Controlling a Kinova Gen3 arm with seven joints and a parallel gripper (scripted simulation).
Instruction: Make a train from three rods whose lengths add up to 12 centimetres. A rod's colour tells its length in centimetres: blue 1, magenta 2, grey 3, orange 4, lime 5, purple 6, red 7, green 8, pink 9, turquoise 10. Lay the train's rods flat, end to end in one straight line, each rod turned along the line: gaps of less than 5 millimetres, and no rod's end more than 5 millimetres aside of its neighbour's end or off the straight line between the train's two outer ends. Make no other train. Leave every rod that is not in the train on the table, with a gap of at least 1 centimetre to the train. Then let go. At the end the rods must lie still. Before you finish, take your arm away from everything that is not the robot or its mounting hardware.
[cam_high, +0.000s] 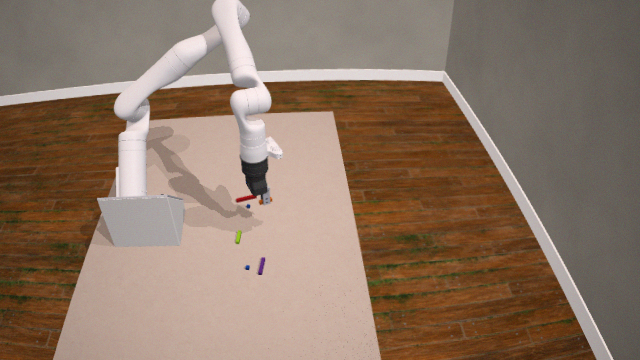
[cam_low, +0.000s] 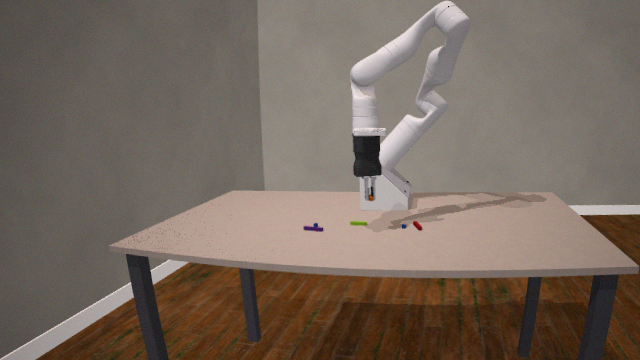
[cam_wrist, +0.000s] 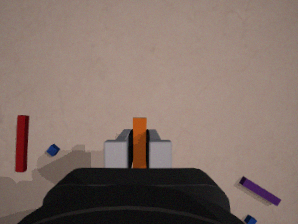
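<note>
Now: the purple rod 170 mm to the right of my hand and 110 mm below it. The rest, counted from my hand: orange rod (10 mm below); lime rod (90 mm behind, 60 mm to the right, 110 mm below); red rod (80 mm behind, 120 mm to the left, 110 mm below).
</note>
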